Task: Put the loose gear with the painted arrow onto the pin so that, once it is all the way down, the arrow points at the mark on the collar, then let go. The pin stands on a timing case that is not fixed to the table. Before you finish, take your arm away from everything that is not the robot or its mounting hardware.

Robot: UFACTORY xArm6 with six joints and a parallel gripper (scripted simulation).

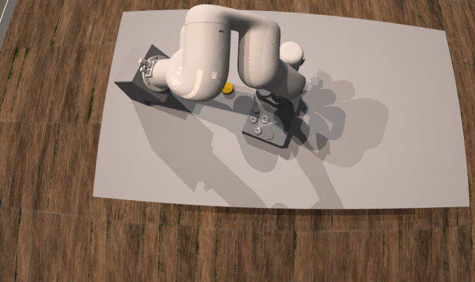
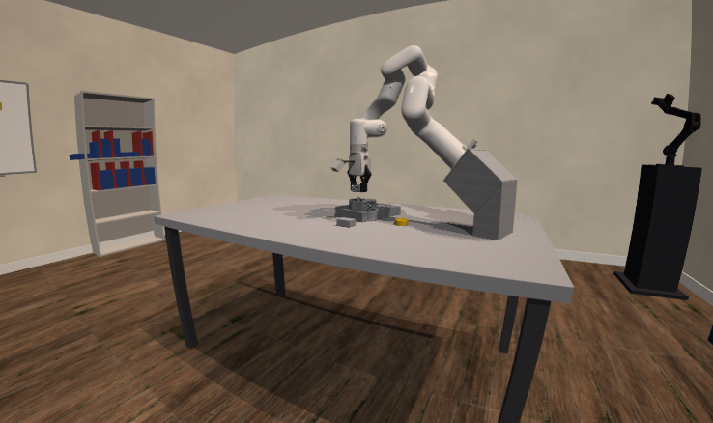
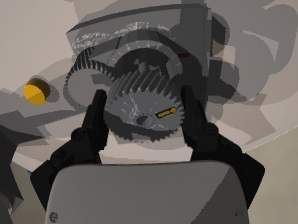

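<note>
Right now my hand is right at the gear. Round my hand: small grey block: 160 mm to the left, 120 mm below, 30 mm behind; then yellow disc: 210 mm behind, 120 mm below, 40 mm to the left.
</note>
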